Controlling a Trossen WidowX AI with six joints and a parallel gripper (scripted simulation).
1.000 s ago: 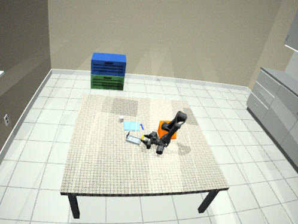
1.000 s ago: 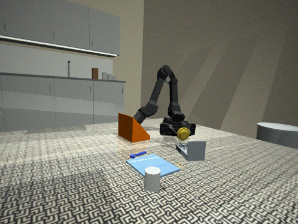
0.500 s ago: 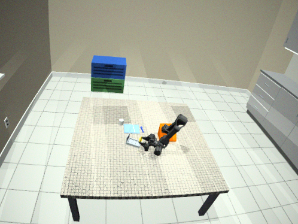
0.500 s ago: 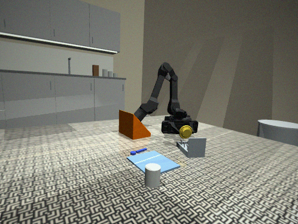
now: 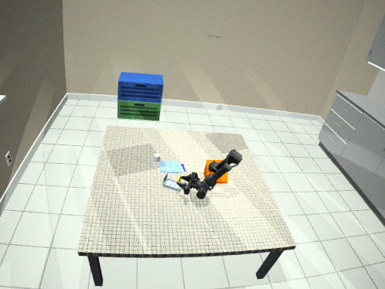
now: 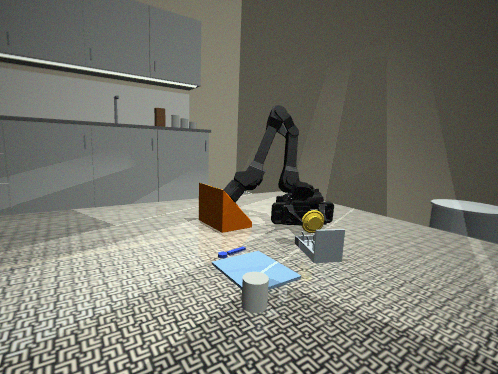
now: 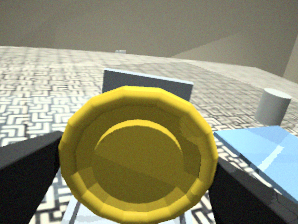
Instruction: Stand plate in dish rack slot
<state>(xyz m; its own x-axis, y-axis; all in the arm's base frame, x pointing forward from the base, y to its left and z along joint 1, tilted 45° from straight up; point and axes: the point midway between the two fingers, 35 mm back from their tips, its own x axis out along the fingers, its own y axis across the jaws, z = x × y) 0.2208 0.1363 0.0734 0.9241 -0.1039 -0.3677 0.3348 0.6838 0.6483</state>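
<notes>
The grey dish rack is 3 cm ahead of my gripper tip, 1 cm to the right of it and 4 cm below it. Also, from my gripper tip: light blue mat 5 cm ahead, 21 cm to the right, 6 cm below; yellow plate 1 cm behind; blue spoon 5 cm behind, 22 cm to the right, 6 cm below.
</notes>
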